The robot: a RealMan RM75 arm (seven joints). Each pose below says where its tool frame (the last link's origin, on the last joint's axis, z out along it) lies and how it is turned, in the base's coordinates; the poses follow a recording.
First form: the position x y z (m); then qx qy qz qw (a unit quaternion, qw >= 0).
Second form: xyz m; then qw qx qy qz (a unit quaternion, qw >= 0). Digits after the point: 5 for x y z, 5 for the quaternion.
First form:
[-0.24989 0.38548 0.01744 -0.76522 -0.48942 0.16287 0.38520]
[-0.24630 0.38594 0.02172 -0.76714 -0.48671 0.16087 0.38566]
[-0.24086 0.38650 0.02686 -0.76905 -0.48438 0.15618 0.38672]
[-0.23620 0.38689 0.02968 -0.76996 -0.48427 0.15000 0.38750]
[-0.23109 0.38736 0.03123 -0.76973 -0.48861 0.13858 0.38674]
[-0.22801 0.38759 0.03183 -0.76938 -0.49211 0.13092 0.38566]
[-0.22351 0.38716 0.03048 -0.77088 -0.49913 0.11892 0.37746]
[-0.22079 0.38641 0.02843 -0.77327 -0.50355 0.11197 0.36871]
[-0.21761 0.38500 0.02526 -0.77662 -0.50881 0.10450 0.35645]
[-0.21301 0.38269 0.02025 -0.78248 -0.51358 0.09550 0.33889]
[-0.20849 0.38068 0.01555 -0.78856 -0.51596 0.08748 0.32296]
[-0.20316 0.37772 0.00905 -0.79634 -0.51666 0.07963 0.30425]
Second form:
[-0.24989 0.38548 0.01744 0.38520 -0.76522 -0.48942 0.16287]
[-0.24630 0.38594 0.02172 0.38566 -0.76714 -0.48671 0.16087]
[-0.24086 0.38650 0.02686 0.38672 -0.76905 -0.48438 0.15618]
[-0.23620 0.38689 0.02968 0.38750 -0.76996 -0.48427 0.15000]
[-0.23109 0.38736 0.03123 0.38674 -0.76973 -0.48861 0.13858]
[-0.22801 0.38759 0.03183 0.38566 -0.76938 -0.49211 0.13092]
[-0.22351 0.38716 0.03048 0.37746 -0.77088 -0.49913 0.11892]
[-0.22079 0.38641 0.02843 0.36871 -0.77327 -0.50355 0.11197]
[-0.21761 0.38500 0.02526 0.35645 -0.77662 -0.50881 0.10450]
[-0.21301 0.38269 0.02025 0.33889 -0.78248 -0.51358 0.09550]
[-0.20849 0.38068 0.01555 0.32296 -0.78856 -0.51596 0.08748]
[-0.20316 0.37772 0.00905 0.30425 -0.79634 -0.51666 0.07963]

